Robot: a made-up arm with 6 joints.
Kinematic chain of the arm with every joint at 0, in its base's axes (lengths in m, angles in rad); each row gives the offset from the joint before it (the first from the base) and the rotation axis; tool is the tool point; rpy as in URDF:
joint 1: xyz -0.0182 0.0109 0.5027 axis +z
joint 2: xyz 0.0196 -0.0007 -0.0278 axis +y
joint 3: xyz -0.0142 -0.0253 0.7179 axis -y
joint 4: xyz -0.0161 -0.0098 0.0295 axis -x
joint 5: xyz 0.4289 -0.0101 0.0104 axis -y
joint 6: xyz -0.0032 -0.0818 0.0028 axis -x
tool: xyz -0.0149 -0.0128 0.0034 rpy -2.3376 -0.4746 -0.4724
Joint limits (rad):
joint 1: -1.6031..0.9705
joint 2: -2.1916..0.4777
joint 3: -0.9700..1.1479
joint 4: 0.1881..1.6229
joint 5: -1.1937..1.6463
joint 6: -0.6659..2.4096
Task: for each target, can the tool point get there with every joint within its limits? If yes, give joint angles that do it. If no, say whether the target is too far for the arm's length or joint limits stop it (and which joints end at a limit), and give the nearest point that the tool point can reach.
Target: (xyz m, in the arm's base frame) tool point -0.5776 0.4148 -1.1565
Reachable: no: too far | nearest point -0.7730 0.5559 -0.1705 | short by 1.015 m
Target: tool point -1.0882 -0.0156 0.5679
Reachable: yes | joints -0.0258 -1.7005 0.6766 0.9931 -0.8819 1.9612
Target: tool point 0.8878 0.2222 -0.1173
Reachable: no: joint limits stop it (at a limit: joint 2, joint 5) | nearest point 0.4967 0.1310 0.7217 | short by 0.930 m
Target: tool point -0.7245 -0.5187 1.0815
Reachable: yes | joints 0.5885 -1.1620 0.7108 1.2960 0.5346 0.9293
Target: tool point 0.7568 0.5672 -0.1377
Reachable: no: joint limits stop it (at a limit: joint 1, joint 2, joint 3, joint 4) | nearest point 0.0131 0.9375 -0.1529 | short by 0.831 m
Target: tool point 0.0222 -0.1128 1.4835
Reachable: yes | joints 0.0907 -0.2957 0.4576 0.3486 0.2992 0.3859
